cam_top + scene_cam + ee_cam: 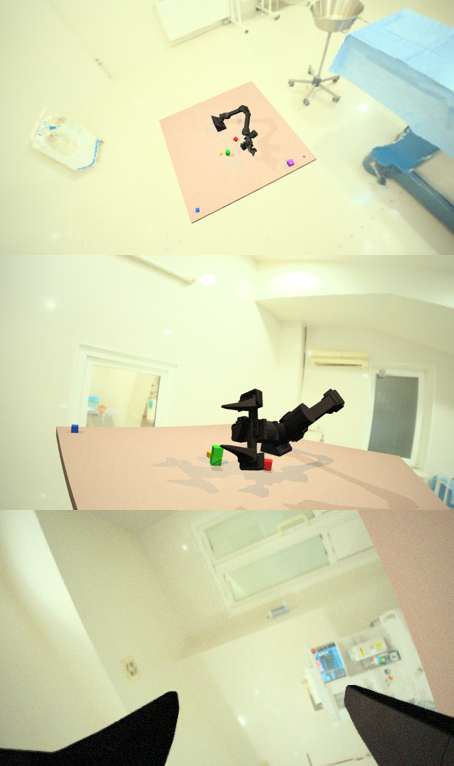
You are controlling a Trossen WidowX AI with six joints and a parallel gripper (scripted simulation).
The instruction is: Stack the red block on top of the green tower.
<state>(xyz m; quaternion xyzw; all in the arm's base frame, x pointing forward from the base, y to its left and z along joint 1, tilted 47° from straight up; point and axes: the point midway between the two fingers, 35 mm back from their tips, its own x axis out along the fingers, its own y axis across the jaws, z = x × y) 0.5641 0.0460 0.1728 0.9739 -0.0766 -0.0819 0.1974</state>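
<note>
Now: gripper tip 32 cm past the red block, 17 cm above it and 6 cm to the left of it. From my gripper tip the other things lie so: purple block (33 cm to the left, 17 cm below, 14 cm ahead); then tiny white block (38 cm behind, 25 cm to the right, 18 cm below); then small yellow block (26 cm to the right, 22 cm behind, 18 cm below).
</note>
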